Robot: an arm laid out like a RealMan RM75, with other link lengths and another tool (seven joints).
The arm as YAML. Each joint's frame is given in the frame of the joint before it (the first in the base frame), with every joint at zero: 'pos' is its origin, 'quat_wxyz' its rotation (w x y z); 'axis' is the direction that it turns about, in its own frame. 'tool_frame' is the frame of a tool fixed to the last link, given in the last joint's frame.
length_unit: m
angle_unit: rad
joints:
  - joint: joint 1
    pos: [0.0, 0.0, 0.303]
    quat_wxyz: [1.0, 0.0, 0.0, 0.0]
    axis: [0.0, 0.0, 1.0]
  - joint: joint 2
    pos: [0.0, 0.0, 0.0]
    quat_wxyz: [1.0, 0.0, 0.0, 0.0]
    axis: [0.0, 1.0, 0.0]
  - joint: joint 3
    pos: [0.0, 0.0, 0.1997]
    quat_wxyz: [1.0, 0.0, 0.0, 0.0]
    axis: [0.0, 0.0, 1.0]
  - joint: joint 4
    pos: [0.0, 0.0, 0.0]
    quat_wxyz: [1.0, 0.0, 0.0, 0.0]
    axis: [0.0, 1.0, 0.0]
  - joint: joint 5
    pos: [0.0, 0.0, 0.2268]
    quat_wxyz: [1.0, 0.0, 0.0, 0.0]
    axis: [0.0, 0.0, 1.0]
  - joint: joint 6
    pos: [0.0, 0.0, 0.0]
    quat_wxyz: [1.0, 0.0, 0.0, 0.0]
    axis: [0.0, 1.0, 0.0]
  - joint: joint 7
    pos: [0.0, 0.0, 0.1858]
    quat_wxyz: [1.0, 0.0, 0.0, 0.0]
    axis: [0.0, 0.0, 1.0]
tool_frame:
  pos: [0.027, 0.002, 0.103]
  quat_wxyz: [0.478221, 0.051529, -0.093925, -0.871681]
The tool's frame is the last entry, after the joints.
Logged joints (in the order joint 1, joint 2, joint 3, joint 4, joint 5, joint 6, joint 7), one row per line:
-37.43 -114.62 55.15 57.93 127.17 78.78 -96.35
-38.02 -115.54 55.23 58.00 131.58 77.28 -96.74
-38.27 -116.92 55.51 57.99 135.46 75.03 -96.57
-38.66 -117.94 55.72 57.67 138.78 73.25 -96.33
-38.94 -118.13 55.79 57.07 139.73 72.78 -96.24
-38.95 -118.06 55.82 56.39 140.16 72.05 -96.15
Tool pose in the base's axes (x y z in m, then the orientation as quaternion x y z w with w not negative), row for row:
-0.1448 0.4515 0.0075 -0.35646 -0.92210 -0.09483 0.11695
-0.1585 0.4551 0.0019 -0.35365 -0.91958 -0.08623 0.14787
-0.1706 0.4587 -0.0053 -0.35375 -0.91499 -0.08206 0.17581
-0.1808 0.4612 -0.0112 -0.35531 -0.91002 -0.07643 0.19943
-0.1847 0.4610 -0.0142 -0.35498 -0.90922 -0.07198 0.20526
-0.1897 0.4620 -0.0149 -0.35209 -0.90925 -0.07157 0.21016
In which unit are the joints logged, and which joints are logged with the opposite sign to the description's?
The joints are logged in degrees. Opposite sign: none.
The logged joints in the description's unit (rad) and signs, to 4 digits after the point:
-0.6533 -2.0005 0.9625 1.0111 2.2195 1.3750 -1.6816
-0.6636 -2.0166 0.9639 1.0123 2.2965 1.3488 -1.6884
-0.6679 -2.0406 0.9688 1.0121 2.3642 1.3095 -1.6855
-0.6747 -2.0584 0.9725 1.0065 2.4222 1.2785 -1.6813
-0.6796 -2.0618 0.9737 0.9961 2.4387 1.2703 -1.6797
-0.6798 -2.0605 0.9742 0.9842 2.4463 1.2575 -1.6781

